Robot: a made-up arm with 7 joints.
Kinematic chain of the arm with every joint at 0, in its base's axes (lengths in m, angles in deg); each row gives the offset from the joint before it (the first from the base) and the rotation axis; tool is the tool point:
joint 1: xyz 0 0 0 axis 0 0.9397 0.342
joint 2: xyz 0 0 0 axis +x
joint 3: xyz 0 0 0 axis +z
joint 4: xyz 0.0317 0 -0.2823 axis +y
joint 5: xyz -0.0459 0 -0.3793 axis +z
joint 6: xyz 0 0 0 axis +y
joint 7: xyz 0 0 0 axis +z
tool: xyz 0 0 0
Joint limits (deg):
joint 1: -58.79..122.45
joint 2: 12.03..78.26
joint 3: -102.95..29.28
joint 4: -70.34..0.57
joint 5: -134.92..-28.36
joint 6: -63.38..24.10
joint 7: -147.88..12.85
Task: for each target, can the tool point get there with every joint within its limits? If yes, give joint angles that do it. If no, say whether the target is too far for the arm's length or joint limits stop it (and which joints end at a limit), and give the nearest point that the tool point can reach.
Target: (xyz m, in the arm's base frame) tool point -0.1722 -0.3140 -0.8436
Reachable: no: too far | nearest point -0.1270 -0.1682 -0.5990 | short by 0.288 m
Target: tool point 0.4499 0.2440 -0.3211
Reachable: yes | joints -15.24 46.62 -18.71 -63.70 -115.29 15.80 -130.00
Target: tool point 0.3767 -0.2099 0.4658
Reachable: no: joint limits stop it (at a limit: joint 1, joint 2, joint 4) | nearest point 0.5750 -0.1053 0.0551 | short by 0.468 m
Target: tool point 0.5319 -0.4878 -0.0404
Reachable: no: too far | nearest point 0.4834 -0.3149 -0.1094 | short by 0.192 m
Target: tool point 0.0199 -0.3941 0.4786
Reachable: no: joint limits stop it (at a limit: joint 1, joint 3, joint 4) | nearest point -0.3576 -0.4237 0.1933 | short by 0.474 m
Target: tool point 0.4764 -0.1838 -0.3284
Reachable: yes | joints -38.42 17.98 -50.51 -62.46 -68.56 -26.95 -124.43
